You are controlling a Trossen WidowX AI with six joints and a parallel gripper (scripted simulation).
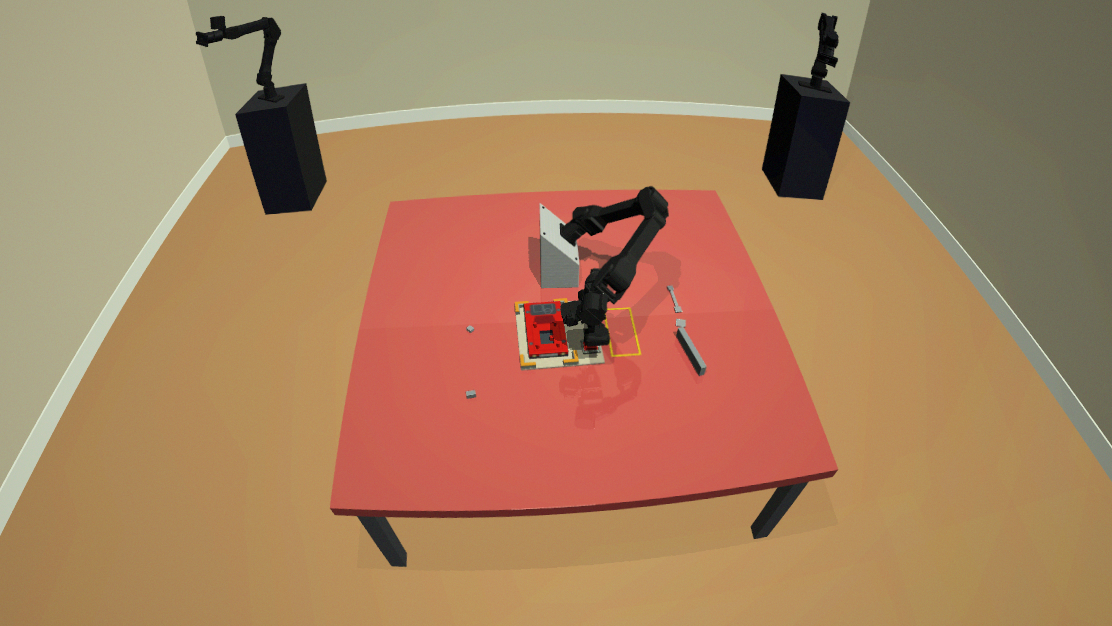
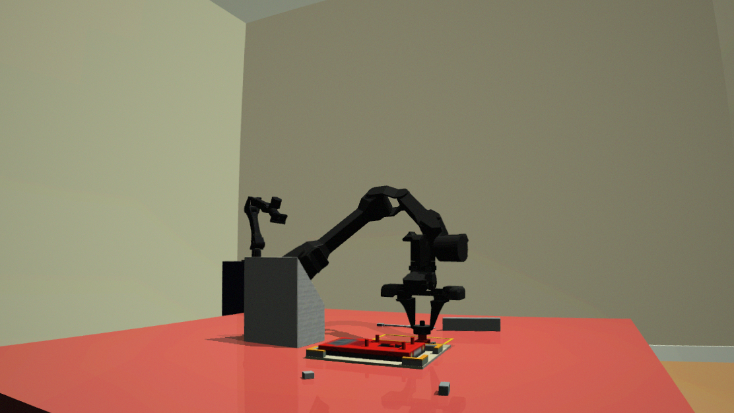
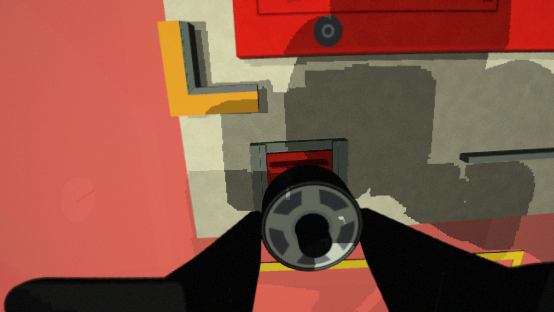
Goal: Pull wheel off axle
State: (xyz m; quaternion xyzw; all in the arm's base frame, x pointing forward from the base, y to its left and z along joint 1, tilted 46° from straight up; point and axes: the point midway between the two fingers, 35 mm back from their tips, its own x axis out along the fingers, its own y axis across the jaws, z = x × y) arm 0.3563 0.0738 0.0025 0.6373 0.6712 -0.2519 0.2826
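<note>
The wheel is right at my gripper tip. The rest, counted from my gripper tip: axle (1 cm below).
</note>
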